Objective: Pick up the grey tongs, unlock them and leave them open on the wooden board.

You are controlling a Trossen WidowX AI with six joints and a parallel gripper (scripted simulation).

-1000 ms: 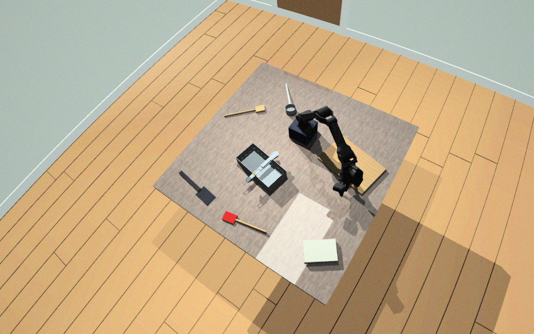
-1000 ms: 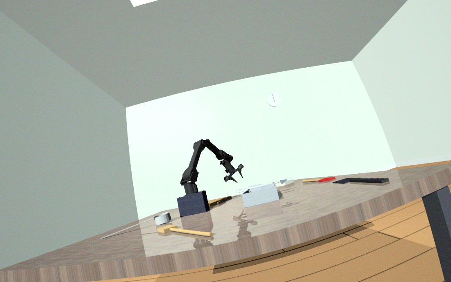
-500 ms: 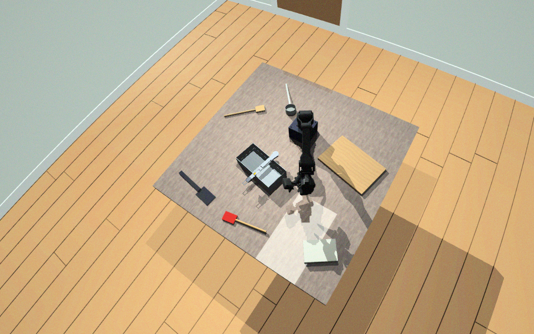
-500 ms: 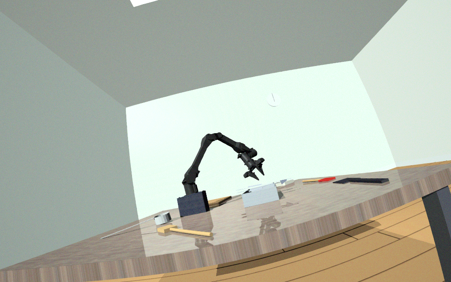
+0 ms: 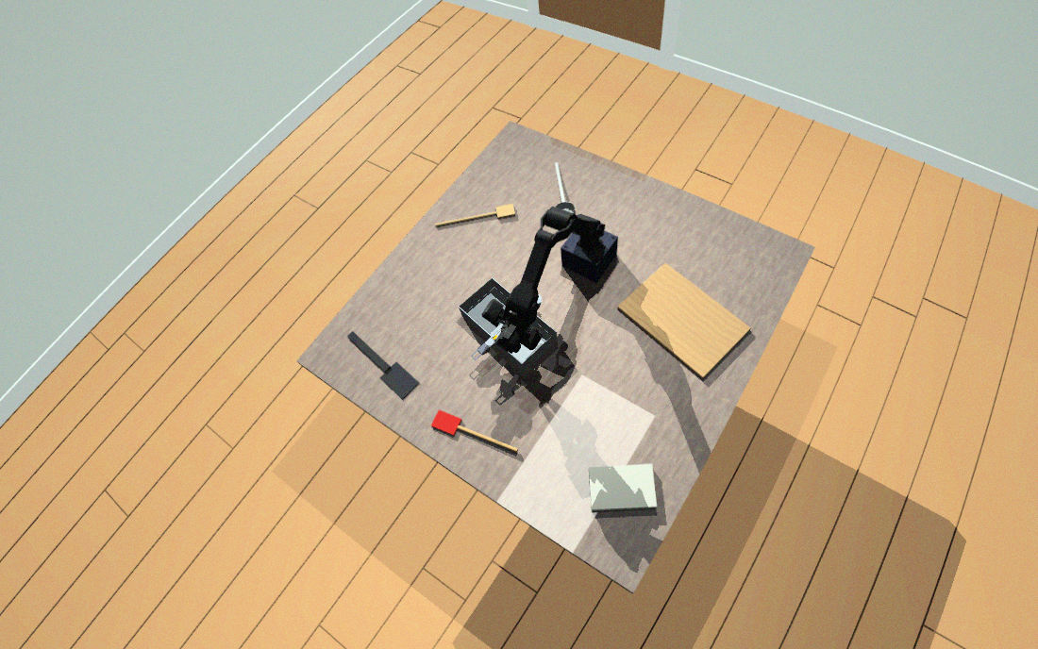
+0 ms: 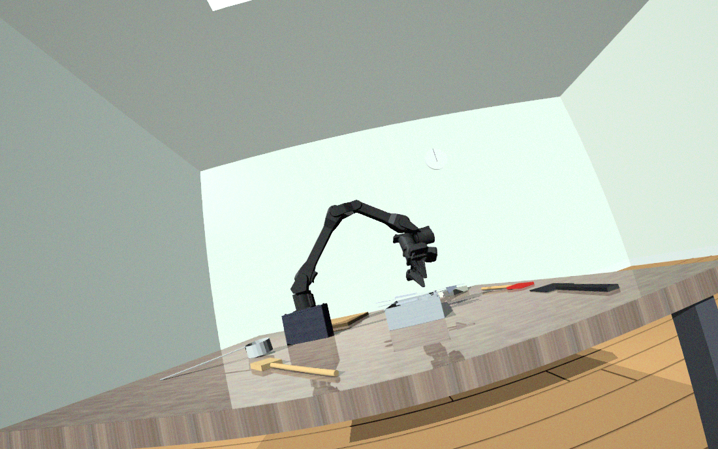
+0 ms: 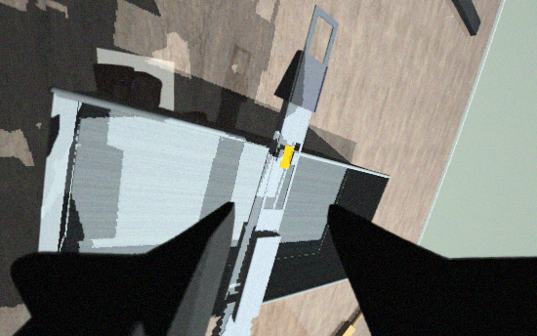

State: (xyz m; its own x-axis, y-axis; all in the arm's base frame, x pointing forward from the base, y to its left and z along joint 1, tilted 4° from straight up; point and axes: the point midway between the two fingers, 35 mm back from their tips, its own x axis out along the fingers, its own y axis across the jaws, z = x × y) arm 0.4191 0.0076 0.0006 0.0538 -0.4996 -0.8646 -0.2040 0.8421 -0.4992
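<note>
Right now my gripper tip is 30 mm above the yellow lock piece, 20 mm to the left of it and 20 mm short of it. Also, from my gripper tip: red spatula: 300 mm ahead, 90 mm to the left, 90 mm below; grey roasting tin: 70 mm below, 50 mm behind, 40 mm to the right; black spatula: 310 mm ahead, 280 mm to the right, 100 mm below.
</note>
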